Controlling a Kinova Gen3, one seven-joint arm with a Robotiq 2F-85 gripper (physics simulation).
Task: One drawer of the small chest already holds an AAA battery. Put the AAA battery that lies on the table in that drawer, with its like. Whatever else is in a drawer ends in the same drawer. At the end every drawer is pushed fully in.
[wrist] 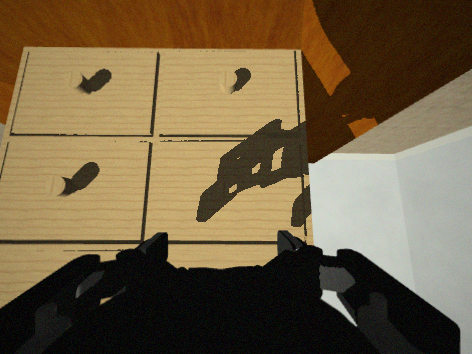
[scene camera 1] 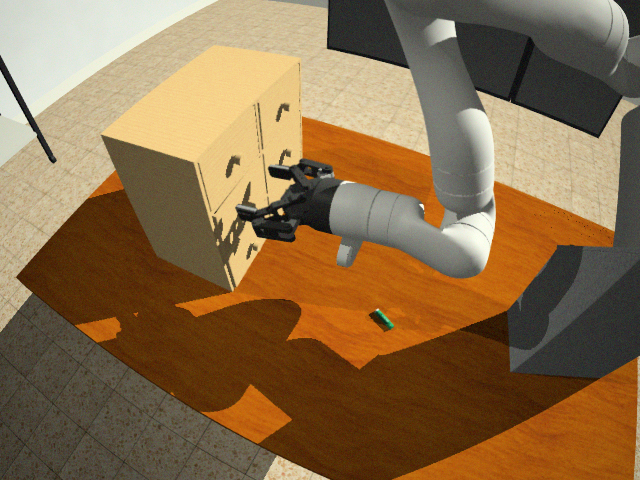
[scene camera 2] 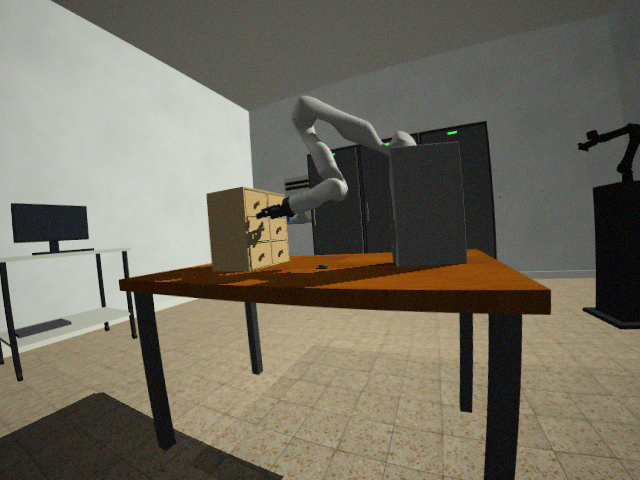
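Note:
The AAA battery, green with a pale end, lies on the table in front of the small wooden chest. The chest has two columns of three drawers, and all look closed; the stored battery is hidden. My gripper is open and empty, its fingers spread and pointing at the chest front. In the wrist view it is over the right-hand column, near the line between the middle and top drawers. Its shadow falls on the middle drawer, whose handle I cannot make out.
A dark grey block stands on the table on the side away from the chest. The arm's forearm bends over the table between block and chest. Dark cabinets stand behind the table.

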